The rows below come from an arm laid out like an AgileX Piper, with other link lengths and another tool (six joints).
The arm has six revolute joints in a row. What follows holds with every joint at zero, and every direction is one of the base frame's.
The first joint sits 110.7 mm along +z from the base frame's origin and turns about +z.
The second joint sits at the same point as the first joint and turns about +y.
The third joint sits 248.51 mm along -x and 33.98 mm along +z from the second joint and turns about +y.
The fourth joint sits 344.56 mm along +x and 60.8 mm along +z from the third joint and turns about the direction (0.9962, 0, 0.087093).
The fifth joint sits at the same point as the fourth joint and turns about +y.
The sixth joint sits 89.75 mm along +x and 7.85 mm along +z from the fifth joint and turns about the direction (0.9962, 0, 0.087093).
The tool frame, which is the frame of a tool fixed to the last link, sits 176.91 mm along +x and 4 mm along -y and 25.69 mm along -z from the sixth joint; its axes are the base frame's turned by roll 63.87, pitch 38.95 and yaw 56.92 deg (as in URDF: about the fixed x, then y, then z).
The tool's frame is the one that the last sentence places.
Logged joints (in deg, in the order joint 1, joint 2, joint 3, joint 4, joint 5, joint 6), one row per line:
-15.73, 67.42, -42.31, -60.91, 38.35, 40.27
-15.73, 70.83, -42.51, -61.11, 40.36, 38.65
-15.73, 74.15, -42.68, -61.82, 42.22, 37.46
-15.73, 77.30, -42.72, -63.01, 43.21, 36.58
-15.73, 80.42, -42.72, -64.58, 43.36, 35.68
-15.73, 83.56, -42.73, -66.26, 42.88, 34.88
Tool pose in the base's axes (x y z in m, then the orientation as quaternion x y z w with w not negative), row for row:
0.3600, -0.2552, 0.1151, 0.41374, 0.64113, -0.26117, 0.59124
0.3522, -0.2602, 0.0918, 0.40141, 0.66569, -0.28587, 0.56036
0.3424, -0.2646, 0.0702, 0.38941, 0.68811, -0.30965, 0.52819
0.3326, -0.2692, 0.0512, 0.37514, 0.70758, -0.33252, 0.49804
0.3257, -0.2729, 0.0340, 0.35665, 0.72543, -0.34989, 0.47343
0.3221, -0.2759, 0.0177, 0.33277, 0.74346, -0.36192, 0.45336
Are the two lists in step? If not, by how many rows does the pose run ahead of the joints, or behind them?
The pose runs 1 row behind the joints: the pose in row i belongs to the joints in row i - 1.
